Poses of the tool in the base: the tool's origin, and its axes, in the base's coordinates. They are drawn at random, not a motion.
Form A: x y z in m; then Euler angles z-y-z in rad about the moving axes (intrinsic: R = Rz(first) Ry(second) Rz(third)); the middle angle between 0 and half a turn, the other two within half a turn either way.
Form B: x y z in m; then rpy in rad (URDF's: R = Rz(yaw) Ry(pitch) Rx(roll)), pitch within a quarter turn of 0, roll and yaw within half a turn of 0. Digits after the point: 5 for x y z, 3 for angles.
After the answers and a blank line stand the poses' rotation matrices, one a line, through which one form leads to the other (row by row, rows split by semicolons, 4 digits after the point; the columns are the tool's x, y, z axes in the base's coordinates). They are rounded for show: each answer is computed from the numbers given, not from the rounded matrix.
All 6 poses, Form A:
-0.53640, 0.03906, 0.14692, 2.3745, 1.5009, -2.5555
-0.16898, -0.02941, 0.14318, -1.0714, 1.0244, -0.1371
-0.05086, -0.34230, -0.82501, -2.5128, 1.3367, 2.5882
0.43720, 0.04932, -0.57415, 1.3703, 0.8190, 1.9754
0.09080, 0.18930, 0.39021, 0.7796, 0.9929, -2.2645
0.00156, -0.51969, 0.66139, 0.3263, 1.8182, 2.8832
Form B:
-0.53640, 0.03906, 0.14692, -1.445, -0.981, 0.699
-0.16898, -0.02941, 0.14318, -0.221, 1.009, -1.331
-0.05086, -0.34230, -0.82501, 1.145, -0.975, -0.583
0.43720, 0.04932, -0.57415, 0.777, -0.292, -3.058
0.09080, 0.18930, 0.39021, -0.867, -0.565, -1.218
0.00156, -0.51969, 0.66139, 2.350, -1.215, 1.150

0.4258 0.5504 -0.7182; 0.3578 0.6266 0.6924; 0.8311 -0.5518 0.0698
0.1265 0.9036 0.4092; -0.5173 0.4121 -0.7501; -0.8464 -0.1168 0.5196
0.4687 -0.4018 -0.7867; -0.3090 0.7597 -0.5721; 0.8275 0.5112 0.2320
-0.9544 0.2607 0.1455; -0.0804 -0.6936 0.7158; 0.2876 0.6715 0.6830
0.2921 0.7482 0.5957; -0.7924 -0.1595 0.5888; 0.5356 -0.6440 0.5463
0.1424 0.3692 0.9184; 0.3179 -0.8957 0.3108; 0.9374 0.2477 -0.2449

